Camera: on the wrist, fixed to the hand. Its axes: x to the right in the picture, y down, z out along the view.
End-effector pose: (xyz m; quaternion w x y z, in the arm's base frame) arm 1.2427 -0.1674 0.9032 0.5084 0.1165 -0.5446 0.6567
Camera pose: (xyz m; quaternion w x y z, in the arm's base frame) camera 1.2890 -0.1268 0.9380 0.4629 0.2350 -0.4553 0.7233
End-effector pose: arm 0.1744 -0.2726 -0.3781 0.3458 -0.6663 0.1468 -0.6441
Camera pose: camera 0.1267 -0.2614 -0.3271 0.4479 -0.6348 0.0168 -0.6294
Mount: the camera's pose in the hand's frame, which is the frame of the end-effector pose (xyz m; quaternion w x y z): 0.0254 -0.0531 -0.0392 0.9857 0.1605 -0.0494 -0.0112
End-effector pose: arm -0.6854 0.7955 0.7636 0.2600 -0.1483 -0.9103 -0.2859
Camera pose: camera -0.7132 0.7331 0.7817 0.2319 -0.1084 -0.9577 -0.1313
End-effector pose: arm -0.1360 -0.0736 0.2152 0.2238 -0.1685 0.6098 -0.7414
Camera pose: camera -0.1846 -0.0465 0.2588 0.2695 -0.1736 0.4692 -0.8229
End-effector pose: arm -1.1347 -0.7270 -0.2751 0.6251 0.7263 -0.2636 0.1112
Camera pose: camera -1.0792 -0.6911 -0.3001 0.4878 0.8247 -0.2647 0.1090
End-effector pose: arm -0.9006 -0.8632 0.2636 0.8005 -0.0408 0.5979 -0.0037
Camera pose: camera -0.9286 -0.9199 0.2320 0.8251 0.0814 0.5488 -0.1066
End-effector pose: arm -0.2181 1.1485 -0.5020 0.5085 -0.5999 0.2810 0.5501
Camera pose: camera -0.1498 1.1354 -0.5148 0.6176 -0.4857 0.3334 0.5211
